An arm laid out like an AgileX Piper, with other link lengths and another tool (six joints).
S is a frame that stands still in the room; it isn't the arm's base.
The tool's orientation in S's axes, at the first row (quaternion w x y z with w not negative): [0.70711 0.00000 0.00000 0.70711]
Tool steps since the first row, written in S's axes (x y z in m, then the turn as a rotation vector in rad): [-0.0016 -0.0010 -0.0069 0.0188 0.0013 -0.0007]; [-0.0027 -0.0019 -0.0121 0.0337 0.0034 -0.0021]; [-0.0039 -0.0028 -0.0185 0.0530 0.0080 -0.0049]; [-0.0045 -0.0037 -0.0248 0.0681 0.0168 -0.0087]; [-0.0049 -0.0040 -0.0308 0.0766 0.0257 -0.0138]
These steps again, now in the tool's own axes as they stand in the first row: [-0.0010 0.0016 -0.0069 0.0013 -0.0188 -0.0007]; [-0.0019 0.0027 -0.0121 0.0034 -0.0337 -0.0021]; [-0.0028 0.0039 -0.0185 0.0080 -0.0530 -0.0049]; [-0.0037 0.0045 -0.0248 0.0168 -0.0681 -0.0087]; [-0.0040 0.0049 -0.0308 0.0257 -0.0766 -0.0138]
